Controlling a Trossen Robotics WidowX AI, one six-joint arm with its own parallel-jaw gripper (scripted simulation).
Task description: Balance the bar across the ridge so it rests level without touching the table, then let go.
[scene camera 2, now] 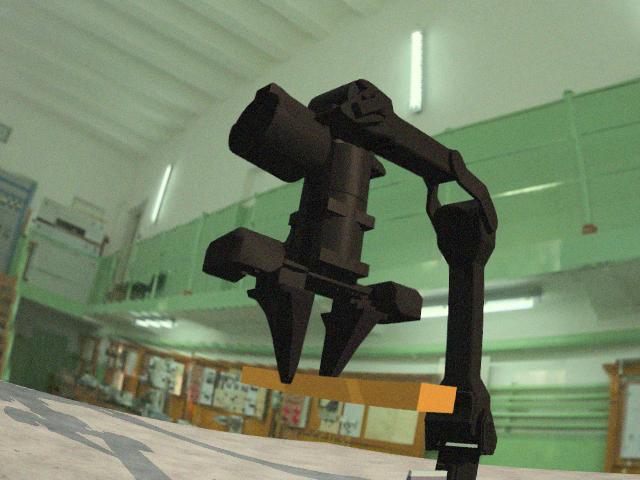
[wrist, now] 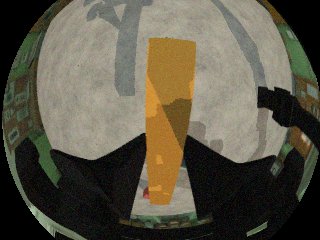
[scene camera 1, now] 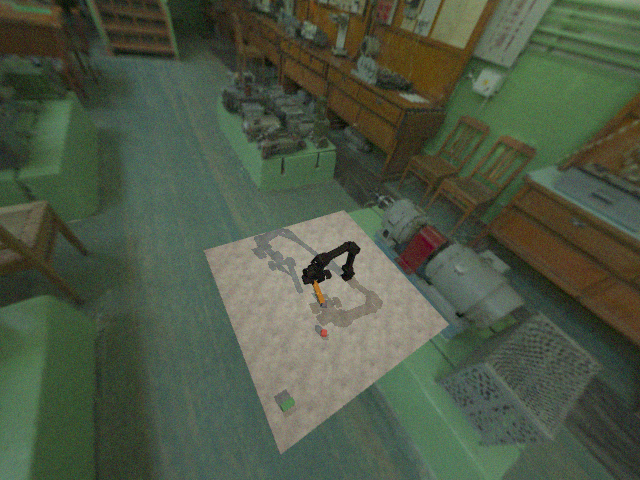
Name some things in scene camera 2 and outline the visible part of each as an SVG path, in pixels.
The gripper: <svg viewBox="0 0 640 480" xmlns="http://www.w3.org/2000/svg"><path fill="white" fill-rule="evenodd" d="M354 195L335 190L314 190L303 194L300 198L298 211L290 214L288 225L291 226L286 241L283 243L258 232L239 227L215 239L206 250L202 268L205 274L232 283L241 280L247 274L256 277L255 288L247 290L249 298L256 300L265 313L267 323L271 329L277 368L282 384L290 385L294 379L315 295L322 295L333 299L331 312L321 313L326 334L319 376L338 378L375 324L405 323L421 319L423 298L416 289L408 288L393 281L369 285L357 284L358 279L367 278L370 271L370 265L361 262L364 231L374 229L375 217L367 214L365 202Z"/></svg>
An orange bar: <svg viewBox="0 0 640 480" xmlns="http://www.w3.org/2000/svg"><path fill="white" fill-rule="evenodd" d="M240 381L243 384L331 401L436 413L453 412L457 388L418 382L371 381L294 374L294 379L289 385L282 384L278 371L247 366L242 368Z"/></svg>
